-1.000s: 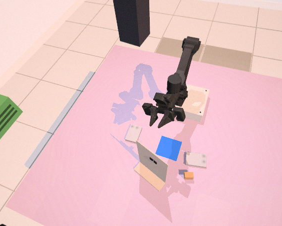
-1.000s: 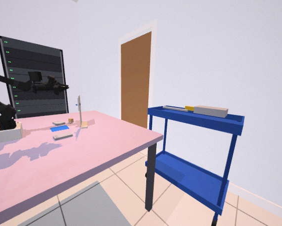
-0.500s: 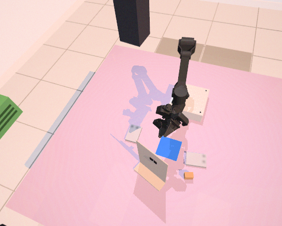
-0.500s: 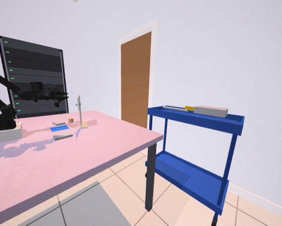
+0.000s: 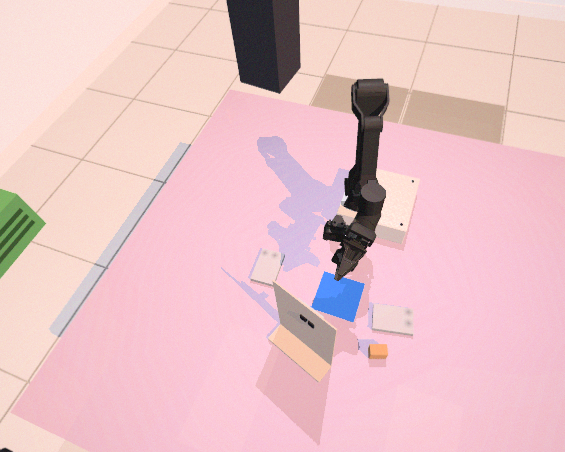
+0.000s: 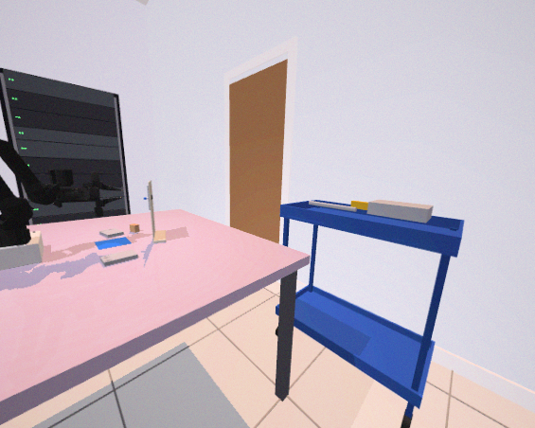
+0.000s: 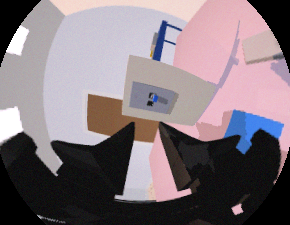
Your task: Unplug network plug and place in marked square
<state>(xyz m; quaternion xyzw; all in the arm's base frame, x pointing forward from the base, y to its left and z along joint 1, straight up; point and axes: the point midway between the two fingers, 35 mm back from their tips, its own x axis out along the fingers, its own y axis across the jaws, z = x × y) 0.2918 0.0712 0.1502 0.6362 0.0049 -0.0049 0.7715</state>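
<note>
Right now the network plug is 100 mm ahead of my gripper tip, 30 mm to the right of it and 20 mm below it. Round my gripper tip: blue marked square 50 mm behind, 10 mm to the right, 220 mm below; upright panel 120 mm ahead, 30 mm to the right, 90 mm below; small orange block 50 mm ahead, 140 mm to the left, 200 mm below.
</note>
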